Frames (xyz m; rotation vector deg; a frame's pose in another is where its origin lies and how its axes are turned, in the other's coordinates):
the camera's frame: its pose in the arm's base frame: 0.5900 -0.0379 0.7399 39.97 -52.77 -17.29
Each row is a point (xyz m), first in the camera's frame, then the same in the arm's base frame.
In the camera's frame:
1: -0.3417 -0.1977 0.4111
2: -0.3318 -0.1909 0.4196
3: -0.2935 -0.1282 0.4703
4: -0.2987 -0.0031 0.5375
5: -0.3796 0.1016 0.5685
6: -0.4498 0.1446 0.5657
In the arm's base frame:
1: 0.0672 -0.1800 0.5628
2: 0.0658 -0.1837 0.5769
3: 0.0439 -0.1782 0.6633
4: -0.0198 -0.1107 0.7709
5: -0.0974 -0.0038 0.8028
6: -0.1382 0.0659 0.7866

